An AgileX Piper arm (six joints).
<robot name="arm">
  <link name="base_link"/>
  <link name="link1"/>
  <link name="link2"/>
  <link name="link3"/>
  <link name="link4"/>
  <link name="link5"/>
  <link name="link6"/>
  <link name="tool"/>
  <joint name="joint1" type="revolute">
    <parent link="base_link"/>
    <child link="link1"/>
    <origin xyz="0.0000 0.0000 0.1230" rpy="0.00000 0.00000 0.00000"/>
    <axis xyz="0 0 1"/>
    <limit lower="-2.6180" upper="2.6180"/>
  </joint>
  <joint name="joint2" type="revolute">
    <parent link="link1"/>
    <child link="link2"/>
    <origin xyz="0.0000 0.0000 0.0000" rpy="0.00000 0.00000 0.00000"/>
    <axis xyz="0 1 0"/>
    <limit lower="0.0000" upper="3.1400"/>
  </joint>
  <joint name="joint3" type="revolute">
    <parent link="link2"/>
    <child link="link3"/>
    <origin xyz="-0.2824 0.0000 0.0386" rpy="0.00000 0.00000 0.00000"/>
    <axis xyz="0 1 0"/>
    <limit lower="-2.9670" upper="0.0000"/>
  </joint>
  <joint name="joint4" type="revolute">
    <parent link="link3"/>
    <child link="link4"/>
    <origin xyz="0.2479 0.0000 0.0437" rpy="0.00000 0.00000 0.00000"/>
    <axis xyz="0.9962 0 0.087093"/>
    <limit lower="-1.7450" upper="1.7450"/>
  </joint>
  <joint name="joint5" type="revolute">
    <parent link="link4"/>
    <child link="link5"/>
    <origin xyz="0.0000 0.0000 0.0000" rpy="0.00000 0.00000 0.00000"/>
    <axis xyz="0 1 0"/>
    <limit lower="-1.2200" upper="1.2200"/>
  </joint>
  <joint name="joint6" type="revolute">
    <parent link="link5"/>
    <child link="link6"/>
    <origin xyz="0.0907 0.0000 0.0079" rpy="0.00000 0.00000 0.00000"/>
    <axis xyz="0.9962 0 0.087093"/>
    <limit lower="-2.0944" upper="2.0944"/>
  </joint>
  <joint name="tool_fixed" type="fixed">
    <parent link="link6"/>
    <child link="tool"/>
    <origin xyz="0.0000 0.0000 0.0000" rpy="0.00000 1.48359 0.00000"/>
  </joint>
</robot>
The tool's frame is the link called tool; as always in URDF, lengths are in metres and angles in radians.
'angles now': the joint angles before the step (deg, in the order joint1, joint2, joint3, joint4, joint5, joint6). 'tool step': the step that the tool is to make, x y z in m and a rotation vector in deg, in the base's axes. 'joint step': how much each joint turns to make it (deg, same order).
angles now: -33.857 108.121 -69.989 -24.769 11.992 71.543
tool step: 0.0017 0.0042 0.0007 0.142 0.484 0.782
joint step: 0.615 -0.201 -0.003 1.315 0.602 -1.566
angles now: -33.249 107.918 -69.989 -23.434 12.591 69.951
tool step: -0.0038 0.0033 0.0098 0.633 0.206 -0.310
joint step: 0.094 -1.738 -0.003 3.538 2.146 -3.057
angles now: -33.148 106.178 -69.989 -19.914 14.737 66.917
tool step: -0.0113 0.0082 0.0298 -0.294 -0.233 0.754
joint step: -0.005 -5.036 0.007 5.944 4.300 -6.697
